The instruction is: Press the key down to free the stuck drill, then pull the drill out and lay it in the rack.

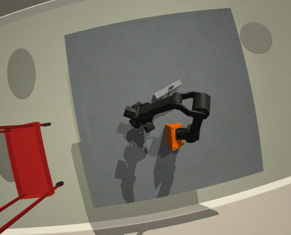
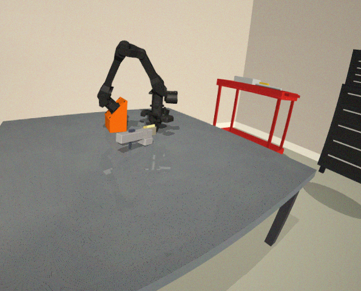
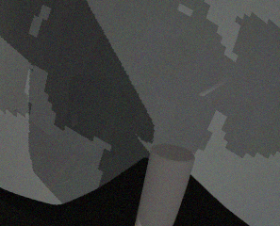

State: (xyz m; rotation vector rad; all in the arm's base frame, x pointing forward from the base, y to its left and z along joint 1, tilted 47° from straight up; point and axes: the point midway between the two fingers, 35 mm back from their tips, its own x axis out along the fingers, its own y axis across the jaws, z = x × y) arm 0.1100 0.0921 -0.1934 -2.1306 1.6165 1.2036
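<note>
Now: gripper tip 20 mm short of the drill, 30 mm to the left of it and 40 mm below it. From my gripper tip the other things lie so: light grey block (170 mm ahead, 160 mm to the right, 40 mm above); dark key (180 mm ahead, 180 mm to the right, 50 mm above); beige rack (20 mm ahead, 50 mm to the right, 10 mm above).
</note>
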